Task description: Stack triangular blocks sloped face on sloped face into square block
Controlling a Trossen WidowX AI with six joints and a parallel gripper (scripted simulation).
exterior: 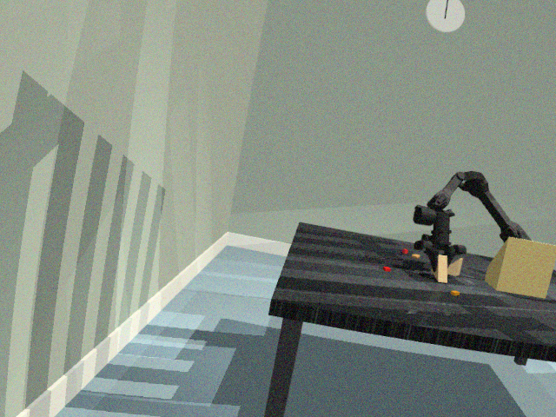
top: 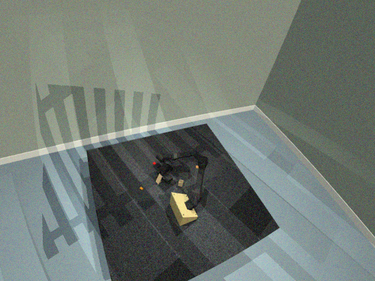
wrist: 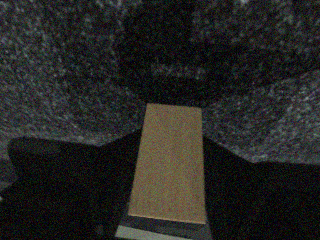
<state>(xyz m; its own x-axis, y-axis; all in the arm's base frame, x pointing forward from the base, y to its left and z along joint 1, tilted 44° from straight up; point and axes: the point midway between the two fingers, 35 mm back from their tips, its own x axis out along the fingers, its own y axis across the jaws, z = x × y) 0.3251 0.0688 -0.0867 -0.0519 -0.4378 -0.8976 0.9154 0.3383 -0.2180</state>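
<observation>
Right now my gripper tip is 17 cm to the right of the orange piece, 3 cm past it and 2 cm above it. Also, from my gripper tip: triangular block (1 cm to the right, 1 cm above).
</observation>
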